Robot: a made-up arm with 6 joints. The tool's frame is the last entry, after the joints. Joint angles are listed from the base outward. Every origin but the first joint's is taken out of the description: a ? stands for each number. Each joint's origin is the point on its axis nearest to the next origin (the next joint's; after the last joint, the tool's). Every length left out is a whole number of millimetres.
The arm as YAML. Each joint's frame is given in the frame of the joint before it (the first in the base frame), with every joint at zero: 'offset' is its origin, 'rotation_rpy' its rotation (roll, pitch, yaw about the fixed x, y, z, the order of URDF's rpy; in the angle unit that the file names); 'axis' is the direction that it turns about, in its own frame. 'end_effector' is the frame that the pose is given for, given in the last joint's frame.
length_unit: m
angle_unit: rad
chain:
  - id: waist
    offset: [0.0, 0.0, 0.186]
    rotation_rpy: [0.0, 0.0, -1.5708]
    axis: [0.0, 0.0, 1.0]
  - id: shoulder
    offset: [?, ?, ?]
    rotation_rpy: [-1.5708, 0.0, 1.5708]
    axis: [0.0, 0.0, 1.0]
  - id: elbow
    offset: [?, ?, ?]
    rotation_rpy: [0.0, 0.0, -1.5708]
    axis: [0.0, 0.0, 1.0]
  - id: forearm
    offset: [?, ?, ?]
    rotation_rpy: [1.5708, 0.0, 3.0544]
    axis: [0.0, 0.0, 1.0]
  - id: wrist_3
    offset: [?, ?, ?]
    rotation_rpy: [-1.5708, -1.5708, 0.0]
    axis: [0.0, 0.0, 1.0]
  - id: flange
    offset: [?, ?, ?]
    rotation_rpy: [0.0, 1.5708, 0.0]
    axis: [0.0, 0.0, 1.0]
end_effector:
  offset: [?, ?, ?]
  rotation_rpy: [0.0, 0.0, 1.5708]
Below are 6 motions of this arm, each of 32 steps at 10 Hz.
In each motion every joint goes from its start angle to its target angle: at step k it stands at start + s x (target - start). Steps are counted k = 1, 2, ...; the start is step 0. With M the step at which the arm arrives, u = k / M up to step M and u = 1 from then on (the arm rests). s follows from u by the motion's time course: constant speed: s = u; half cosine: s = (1 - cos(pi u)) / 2; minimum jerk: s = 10 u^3 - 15 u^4 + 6 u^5.
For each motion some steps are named. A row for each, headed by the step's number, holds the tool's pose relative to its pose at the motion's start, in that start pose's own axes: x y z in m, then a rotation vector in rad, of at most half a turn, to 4 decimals.
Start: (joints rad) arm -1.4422 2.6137 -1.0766 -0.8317 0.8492 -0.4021
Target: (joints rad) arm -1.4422 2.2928 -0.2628 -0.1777 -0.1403 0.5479
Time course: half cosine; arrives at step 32
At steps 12, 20, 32:
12: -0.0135 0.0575 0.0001 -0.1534 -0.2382 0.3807
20: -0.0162 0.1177 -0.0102 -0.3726 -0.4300 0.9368
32: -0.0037 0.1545 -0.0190 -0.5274 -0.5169 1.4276

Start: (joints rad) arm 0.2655 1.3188 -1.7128 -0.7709 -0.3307 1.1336
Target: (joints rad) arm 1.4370 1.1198 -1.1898 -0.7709 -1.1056 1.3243
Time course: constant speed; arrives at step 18
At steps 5, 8, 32:
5: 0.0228 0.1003 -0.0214 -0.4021 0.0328 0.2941
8: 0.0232 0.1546 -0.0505 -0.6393 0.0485 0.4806
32: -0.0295 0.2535 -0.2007 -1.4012 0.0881 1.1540

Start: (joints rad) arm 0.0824 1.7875 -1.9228 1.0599 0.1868 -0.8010
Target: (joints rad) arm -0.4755 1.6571 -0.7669 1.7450 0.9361 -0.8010
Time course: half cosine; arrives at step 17
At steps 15, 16, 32:
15: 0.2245 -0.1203 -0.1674 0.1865 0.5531 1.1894
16: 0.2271 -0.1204 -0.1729 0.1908 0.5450 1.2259
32: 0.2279 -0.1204 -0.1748 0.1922 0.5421 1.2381

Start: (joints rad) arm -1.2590 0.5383 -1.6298 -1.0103 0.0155 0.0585
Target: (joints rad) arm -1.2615 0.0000 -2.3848 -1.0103 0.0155 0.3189
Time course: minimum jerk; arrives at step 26
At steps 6, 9, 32:
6: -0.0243 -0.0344 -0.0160 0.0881 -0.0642 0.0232
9: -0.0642 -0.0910 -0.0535 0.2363 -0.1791 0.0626
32: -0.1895 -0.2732 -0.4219 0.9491 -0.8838 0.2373

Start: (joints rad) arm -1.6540 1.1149 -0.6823 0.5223 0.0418 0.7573
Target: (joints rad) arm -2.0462 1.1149 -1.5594 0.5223 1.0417 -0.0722
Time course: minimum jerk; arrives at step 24
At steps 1, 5, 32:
1: -0.0001 0.0001 0.0000 0.0000 0.0001 -0.0005
5: -0.0058 0.0115 -0.0020 -0.0036 0.0079 -0.0462
32: -0.0712 0.1421 -0.1101 -0.0313 0.0639 -0.9011

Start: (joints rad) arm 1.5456 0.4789 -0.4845 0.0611 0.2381 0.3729
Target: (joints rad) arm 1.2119 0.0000 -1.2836 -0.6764 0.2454 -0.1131
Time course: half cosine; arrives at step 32
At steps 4, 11, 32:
4: -0.0125 0.0029 -0.0060 -0.0015 -0.0518 -0.0448
11: -0.0800 0.0213 -0.0577 0.0384 -0.3626 -0.3135
32: -0.1313 0.1078 -0.3489 0.7162 -1.3076 -1.0781

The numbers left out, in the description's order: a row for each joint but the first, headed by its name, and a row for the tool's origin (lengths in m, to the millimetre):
shoulder: 0.0 0.0 0.0
elbow: -0.259 -0.035 0.0
forearm: 0.039 0.222 0.0
wrist_3: 0.0 0.0 0.0
flange: 0.137 0.0 0.0
tool: 0.0 0.0 0.0

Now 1 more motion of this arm.
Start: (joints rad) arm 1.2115 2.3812 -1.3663 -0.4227 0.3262 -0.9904
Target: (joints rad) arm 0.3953 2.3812 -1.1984 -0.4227 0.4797 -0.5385
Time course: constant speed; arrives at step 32
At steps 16, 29, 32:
16: 0.1611 0.0481 0.0107 -0.1619 0.1937 0.6028
29: 0.2606 0.1265 -0.0012 -0.2845 0.3414 1.0989
32: 0.2782 0.1480 -0.0061 -0.3124 0.3743 1.2138

